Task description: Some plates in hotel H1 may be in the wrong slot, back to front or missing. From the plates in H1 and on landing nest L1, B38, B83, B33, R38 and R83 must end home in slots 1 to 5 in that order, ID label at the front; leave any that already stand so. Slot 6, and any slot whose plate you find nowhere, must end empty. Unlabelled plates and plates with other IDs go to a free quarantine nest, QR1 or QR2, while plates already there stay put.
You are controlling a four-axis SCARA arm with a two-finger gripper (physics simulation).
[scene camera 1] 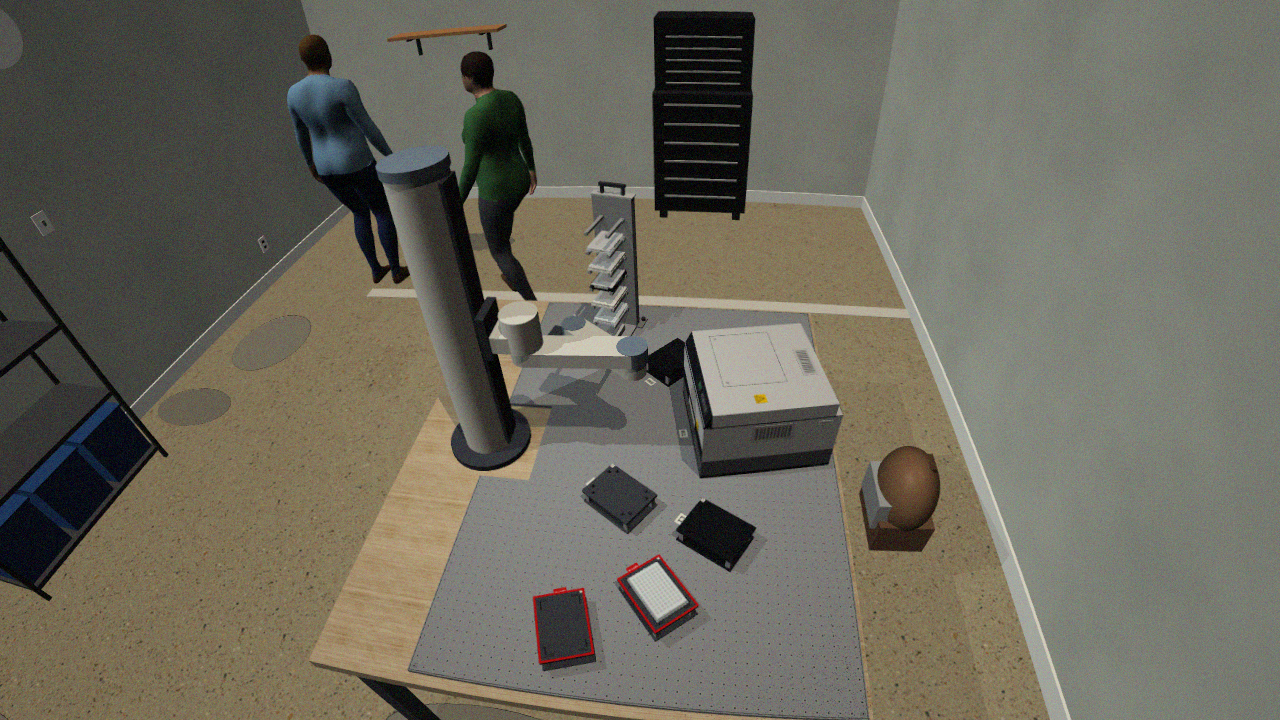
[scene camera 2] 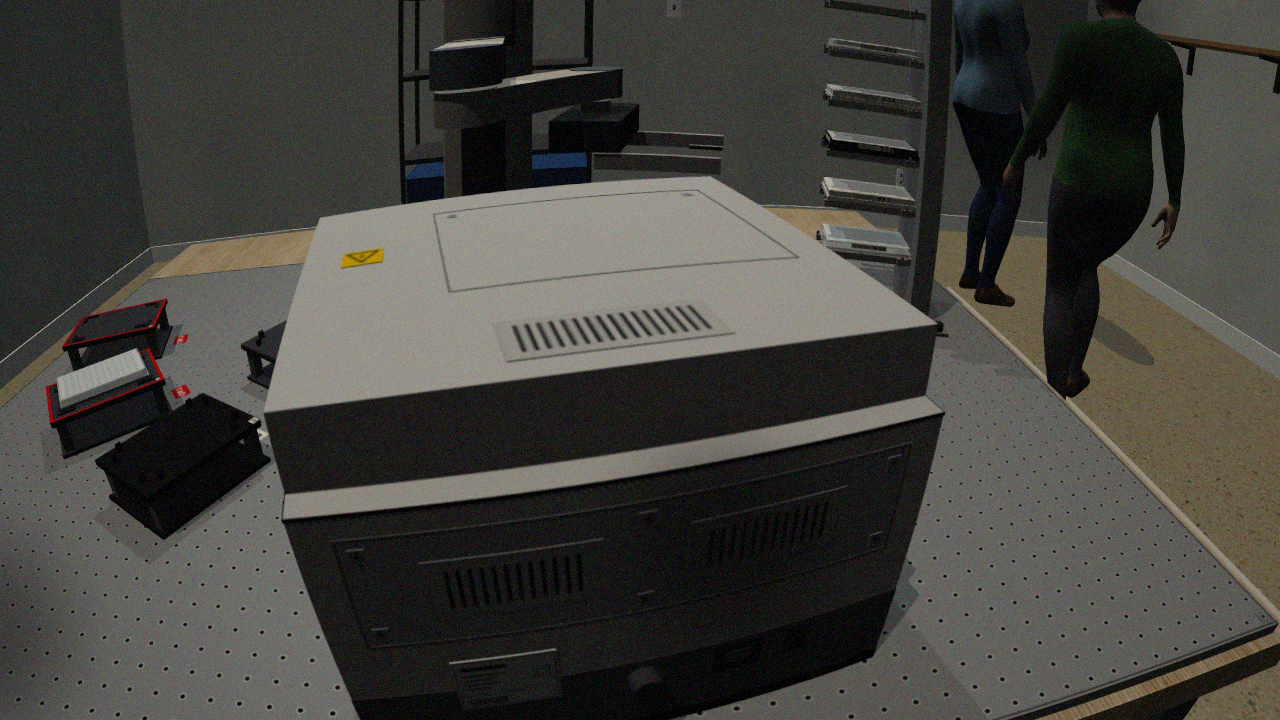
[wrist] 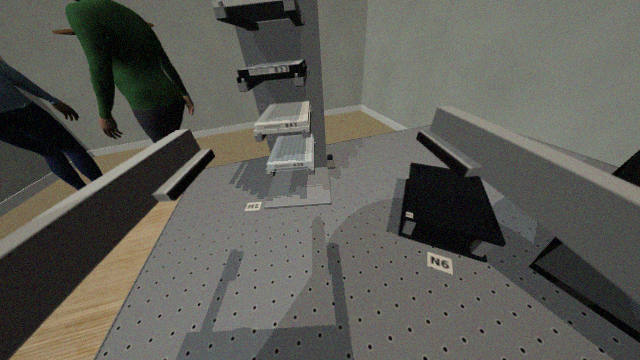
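Observation:
Hotel H1 stands at the table's far end. Plates fill its five lower slots; the top slot is empty. The bottom plate and second plate are pale, and the third plate is black. Their labels face the wrist camera, too blurred to read surely. A white plate sits on one red-rimmed nest; the other red-rimmed nest is empty. Two black nests are empty; which is L1 is unreadable. My gripper is open and empty, facing H1 from some distance.
Black nest N6 stands right of H1. A large white instrument stands at the table's right side. The arm's column rises at the left. Two people stand beyond the table.

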